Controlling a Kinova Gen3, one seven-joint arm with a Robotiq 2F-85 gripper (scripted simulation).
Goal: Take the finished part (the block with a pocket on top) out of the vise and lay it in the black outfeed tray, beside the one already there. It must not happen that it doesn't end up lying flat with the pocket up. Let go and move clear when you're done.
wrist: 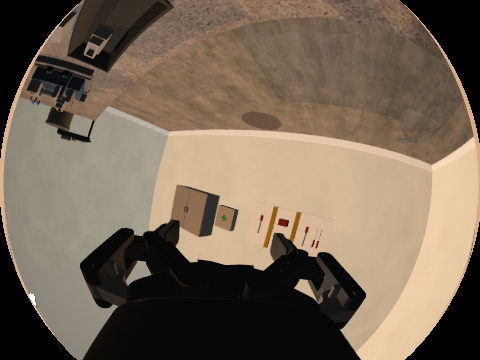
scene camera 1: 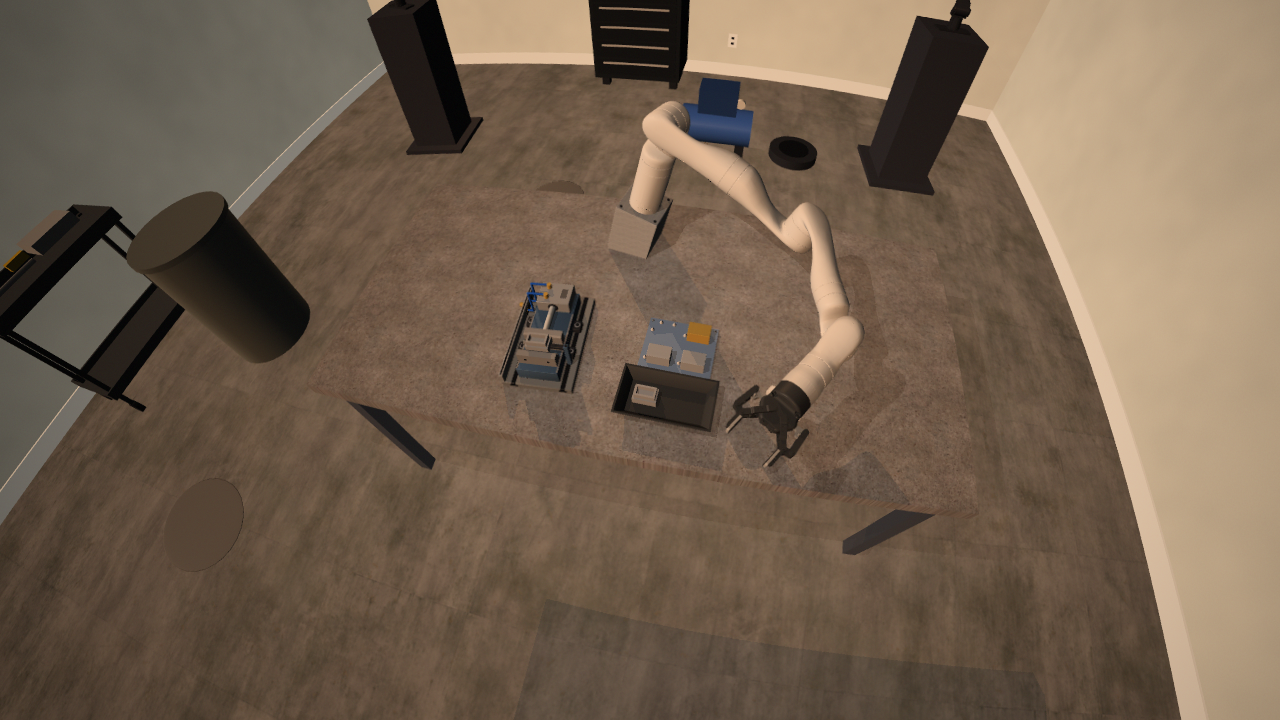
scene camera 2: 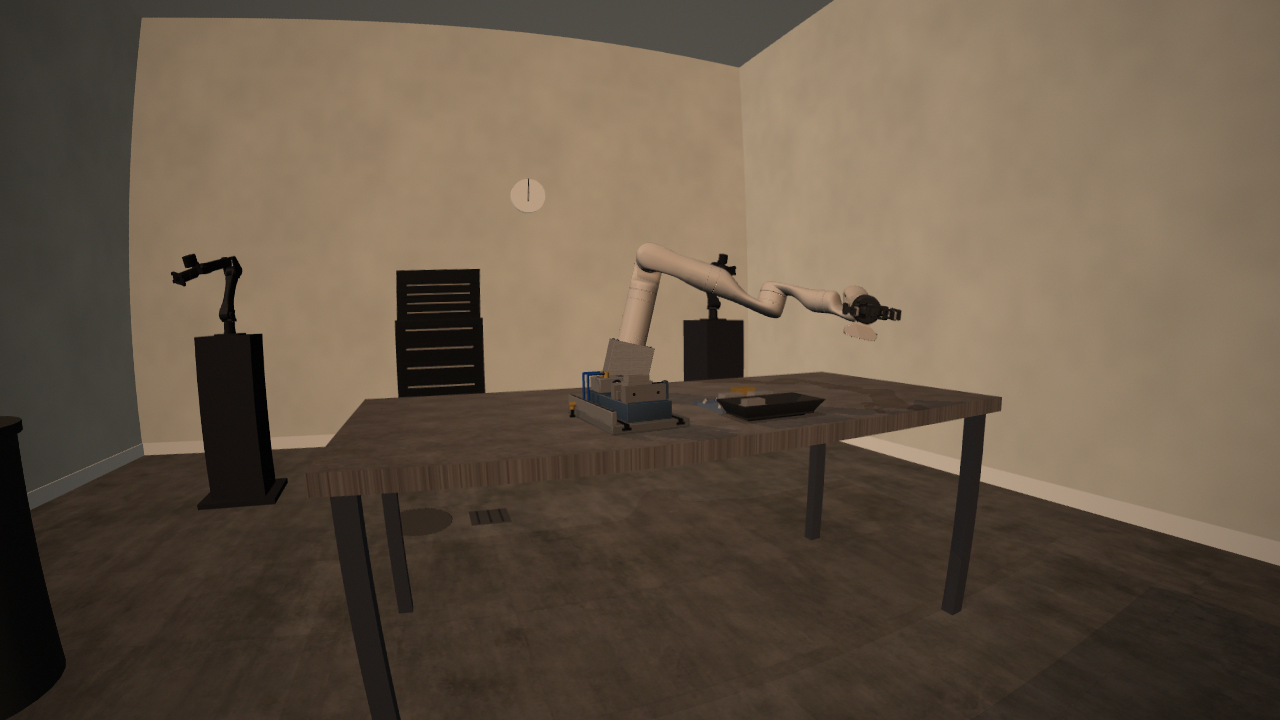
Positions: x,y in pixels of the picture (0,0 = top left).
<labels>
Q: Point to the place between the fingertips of the gripper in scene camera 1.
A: At 745,448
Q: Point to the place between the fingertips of the gripper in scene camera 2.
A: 876,314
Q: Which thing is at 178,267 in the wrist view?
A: The gripper.
</labels>
